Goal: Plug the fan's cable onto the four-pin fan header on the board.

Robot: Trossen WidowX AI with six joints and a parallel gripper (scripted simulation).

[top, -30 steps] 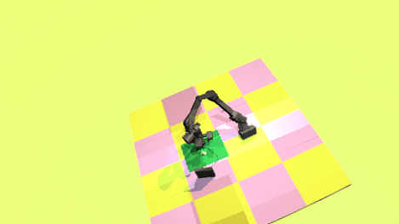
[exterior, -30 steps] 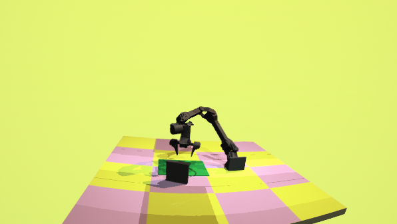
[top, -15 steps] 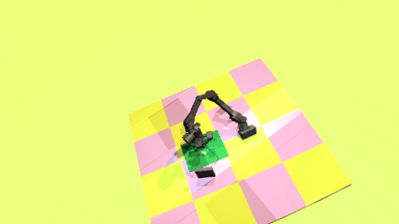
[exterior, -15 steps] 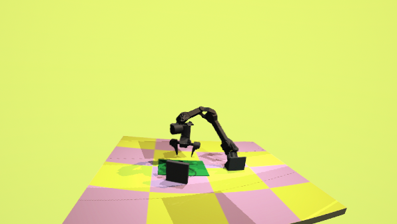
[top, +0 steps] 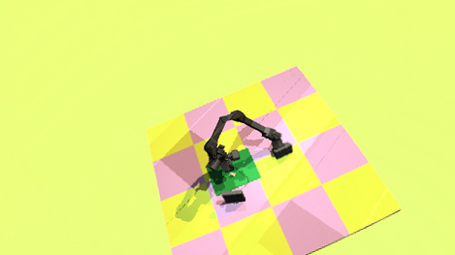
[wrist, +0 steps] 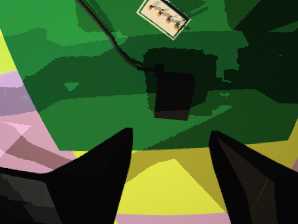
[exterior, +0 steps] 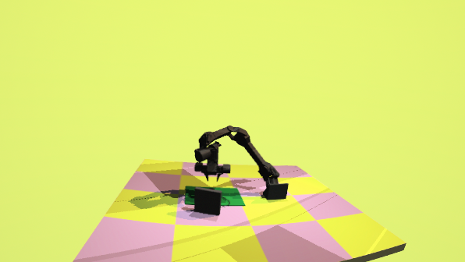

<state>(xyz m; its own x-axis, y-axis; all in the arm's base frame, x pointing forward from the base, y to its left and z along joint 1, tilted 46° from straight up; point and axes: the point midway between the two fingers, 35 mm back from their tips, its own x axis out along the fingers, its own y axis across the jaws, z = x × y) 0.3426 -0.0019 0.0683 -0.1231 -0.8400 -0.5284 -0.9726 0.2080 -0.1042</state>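
My gripper tip is now 1 cm to the left of the dark fan plug and 6 cm above it. From my gripper tip the other things lie so: black fan (5 cm ahead, 21 cm to the left, 2 cm below); pale four-pin header (6 cm to the left, 8 cm below); green board (3 cm to the left, 9 cm below).
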